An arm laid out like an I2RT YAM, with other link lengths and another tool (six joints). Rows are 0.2 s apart.
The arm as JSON. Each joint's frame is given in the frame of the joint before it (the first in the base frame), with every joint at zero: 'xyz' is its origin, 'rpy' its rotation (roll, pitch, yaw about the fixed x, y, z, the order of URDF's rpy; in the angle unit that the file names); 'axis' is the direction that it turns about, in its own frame. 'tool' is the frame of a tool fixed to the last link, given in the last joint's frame.
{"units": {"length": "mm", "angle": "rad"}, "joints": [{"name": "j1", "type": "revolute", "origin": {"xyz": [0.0, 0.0, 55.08], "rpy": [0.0, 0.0, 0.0]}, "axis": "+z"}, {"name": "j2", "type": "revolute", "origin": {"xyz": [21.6, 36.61, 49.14], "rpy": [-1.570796, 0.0, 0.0]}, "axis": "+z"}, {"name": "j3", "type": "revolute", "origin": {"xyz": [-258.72, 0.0, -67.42], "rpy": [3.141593, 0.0, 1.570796]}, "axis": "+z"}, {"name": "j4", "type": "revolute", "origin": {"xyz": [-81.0, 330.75, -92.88], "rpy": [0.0, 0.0, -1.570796]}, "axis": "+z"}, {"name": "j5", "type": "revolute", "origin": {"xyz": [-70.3, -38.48, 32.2], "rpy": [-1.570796, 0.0, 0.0]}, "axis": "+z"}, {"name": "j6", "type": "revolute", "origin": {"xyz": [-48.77, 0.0, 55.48], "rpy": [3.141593, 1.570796, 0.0]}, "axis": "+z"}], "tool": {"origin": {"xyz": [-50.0, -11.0, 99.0], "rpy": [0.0, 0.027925, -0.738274]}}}
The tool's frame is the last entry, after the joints.
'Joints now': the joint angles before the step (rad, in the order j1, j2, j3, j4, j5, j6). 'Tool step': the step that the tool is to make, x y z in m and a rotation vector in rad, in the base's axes. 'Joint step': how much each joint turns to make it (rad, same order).
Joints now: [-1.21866, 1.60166, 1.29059, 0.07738, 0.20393, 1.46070]
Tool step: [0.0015, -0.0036, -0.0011, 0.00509, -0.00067, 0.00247]
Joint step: [-0.00065, 0.01635, 0.01641, -0.00494, -0.00359, 0.00162]
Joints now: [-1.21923, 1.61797, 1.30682, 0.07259, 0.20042, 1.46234]
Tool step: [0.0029, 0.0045, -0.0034, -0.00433, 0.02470, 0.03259]
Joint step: [0.00028, -0.00858, -0.01554, 0.00852, -0.02559, -0.03216]
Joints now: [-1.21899, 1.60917, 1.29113, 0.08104, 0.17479, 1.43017]
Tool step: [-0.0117, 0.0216, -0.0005, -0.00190, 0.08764, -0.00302]
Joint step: [-0.00033, -0.09042, -0.07071, -0.03309, 0.02264, -0.08123]
